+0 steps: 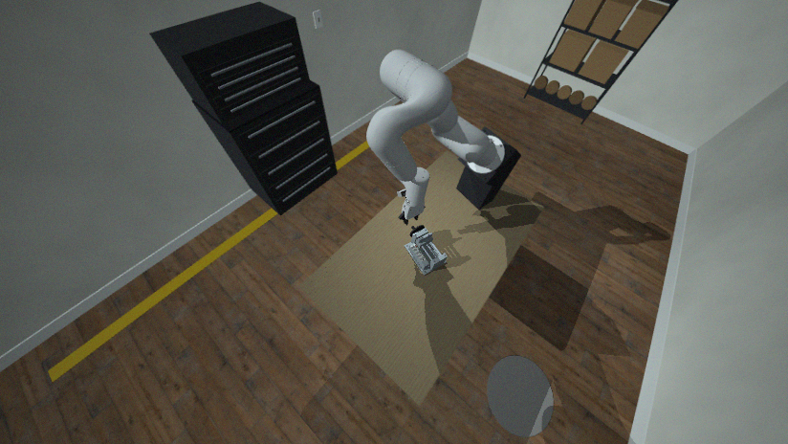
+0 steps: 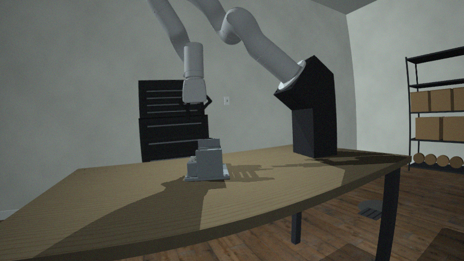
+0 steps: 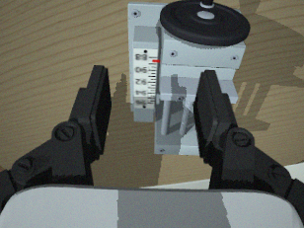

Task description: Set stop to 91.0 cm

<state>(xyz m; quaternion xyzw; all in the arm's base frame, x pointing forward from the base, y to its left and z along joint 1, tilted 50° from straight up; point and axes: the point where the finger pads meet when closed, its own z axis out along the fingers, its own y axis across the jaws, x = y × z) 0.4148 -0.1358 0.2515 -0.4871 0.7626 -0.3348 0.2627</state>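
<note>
My gripper is now 180 mm above the black crank knob, 60 mm past it and 20 mm to the right of it.
</note>
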